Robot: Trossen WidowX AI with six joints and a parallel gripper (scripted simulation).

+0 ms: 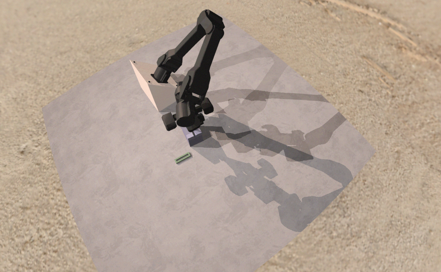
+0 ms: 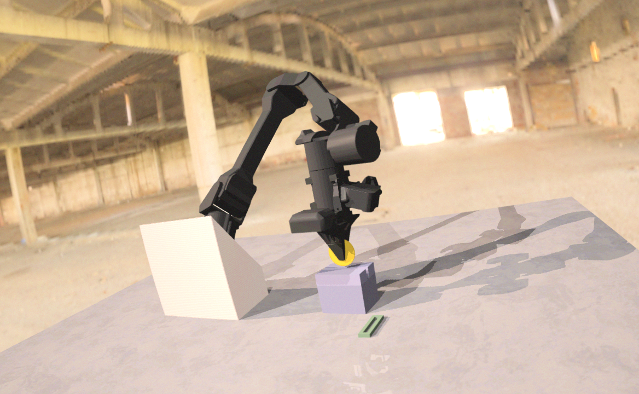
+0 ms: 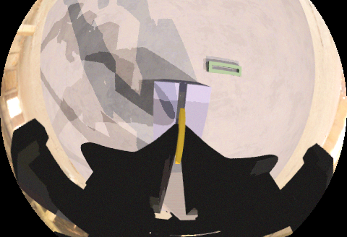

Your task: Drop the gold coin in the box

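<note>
My gripper tip is 10 mm below the coin.
</note>
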